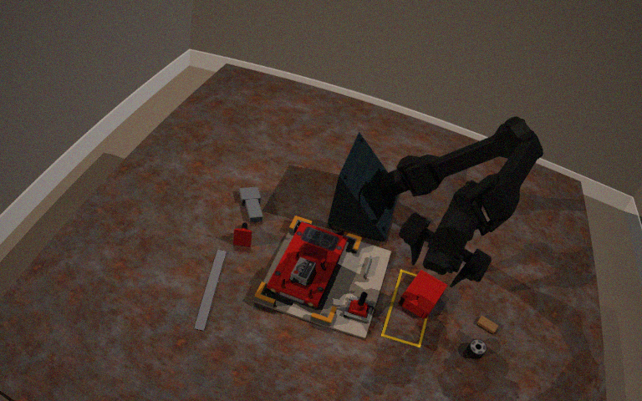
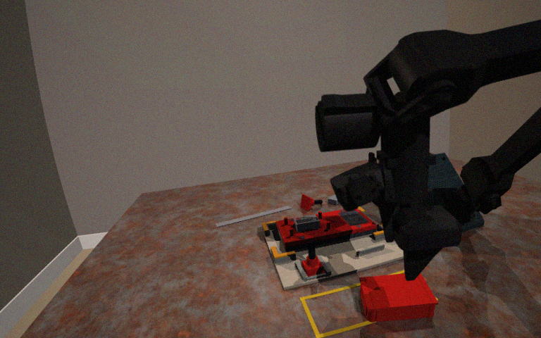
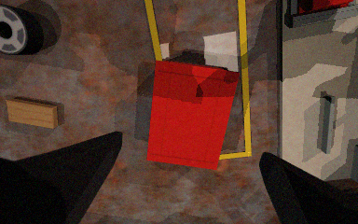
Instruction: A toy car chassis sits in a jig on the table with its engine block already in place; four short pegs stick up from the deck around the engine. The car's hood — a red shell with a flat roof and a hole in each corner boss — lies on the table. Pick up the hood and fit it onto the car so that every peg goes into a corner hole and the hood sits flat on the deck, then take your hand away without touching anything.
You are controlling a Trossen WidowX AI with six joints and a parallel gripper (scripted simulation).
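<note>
The red hood lies 6 cm below my gripper tip. From my gripper tip the other things lie so: baseplate 5 cm ahead, 21 cm to the right, 7 cm below; then wooden block 1 cm ahead, 17 cm to the left, 7 cm below; then black-and-white wheel 9 cm ahead, 15 cm to the left, 7 cm below.
</note>
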